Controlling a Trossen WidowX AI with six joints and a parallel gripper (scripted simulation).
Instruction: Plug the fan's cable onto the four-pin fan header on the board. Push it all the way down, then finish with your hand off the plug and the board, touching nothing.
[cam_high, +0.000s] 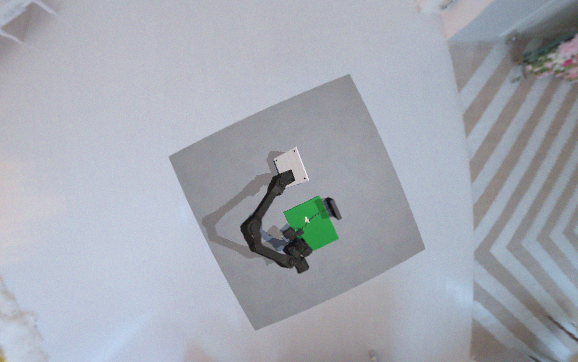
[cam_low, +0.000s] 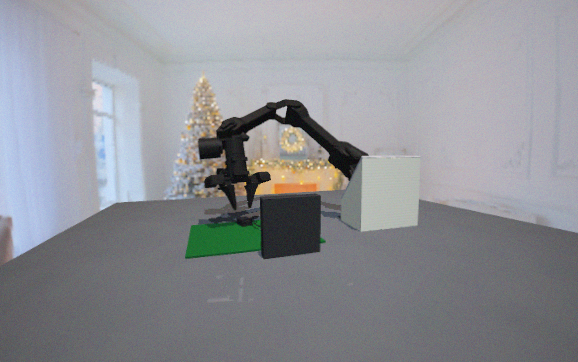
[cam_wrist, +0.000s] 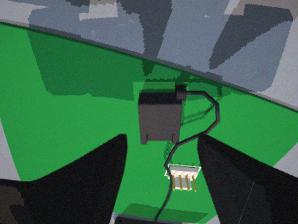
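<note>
Right now my gripper tip is 1 cm to the right of the black fan plug and 3 cm above it. Round my gripper tip: black fan: 9 cm behind, 24 cm to the left, 1 cm above; then board: 1 cm behind, 9 cm to the left, 6 cm below; then white four-pin fan header: 6 cm behind, 7 cm to the left, 5 cm below.
</note>
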